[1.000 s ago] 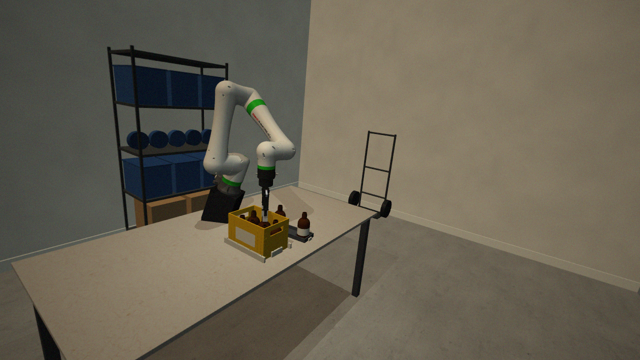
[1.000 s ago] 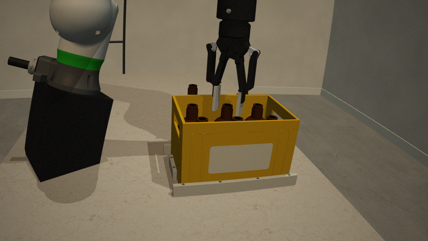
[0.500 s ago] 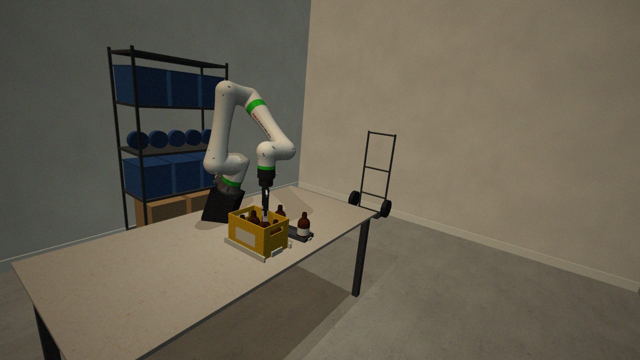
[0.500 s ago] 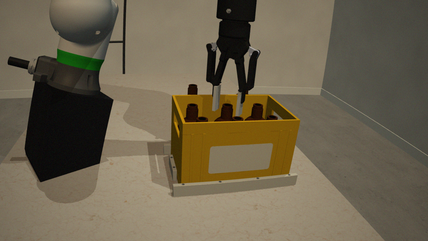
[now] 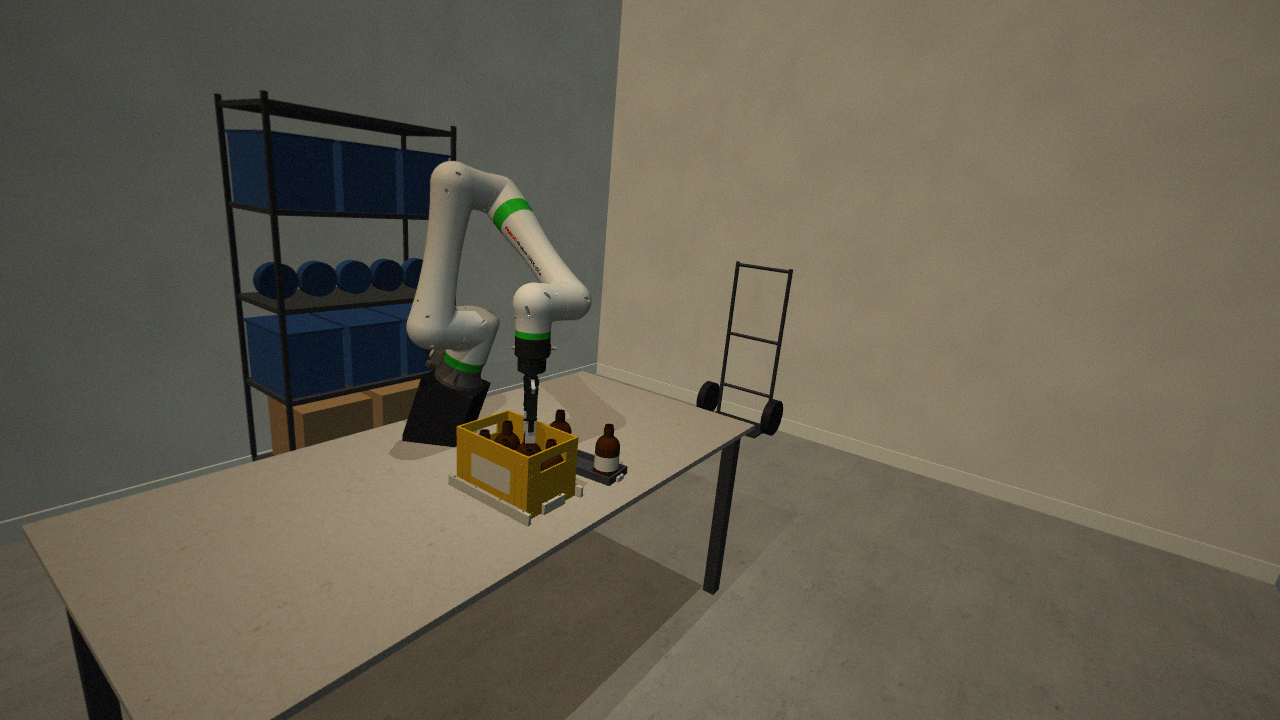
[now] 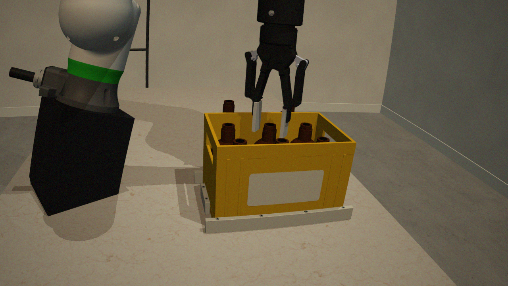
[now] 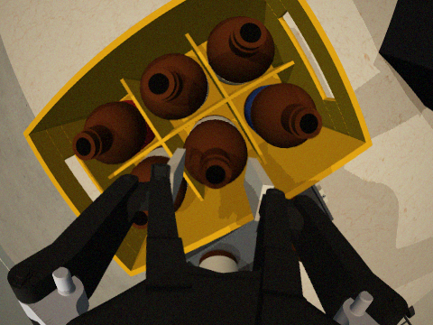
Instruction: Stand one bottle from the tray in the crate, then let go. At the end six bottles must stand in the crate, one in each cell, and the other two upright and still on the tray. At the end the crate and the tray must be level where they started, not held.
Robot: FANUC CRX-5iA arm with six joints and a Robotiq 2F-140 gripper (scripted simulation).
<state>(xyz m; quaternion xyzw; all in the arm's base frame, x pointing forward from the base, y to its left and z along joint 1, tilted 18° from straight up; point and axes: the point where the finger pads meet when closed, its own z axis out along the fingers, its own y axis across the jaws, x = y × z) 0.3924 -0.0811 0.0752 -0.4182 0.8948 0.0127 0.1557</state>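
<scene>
Right now my hand is 40 mm to the left of the yellow crate and 90 mm above it. Round my hand: grey tray (30 mm ahead, 190 mm to the left, 160 mm below).
</scene>
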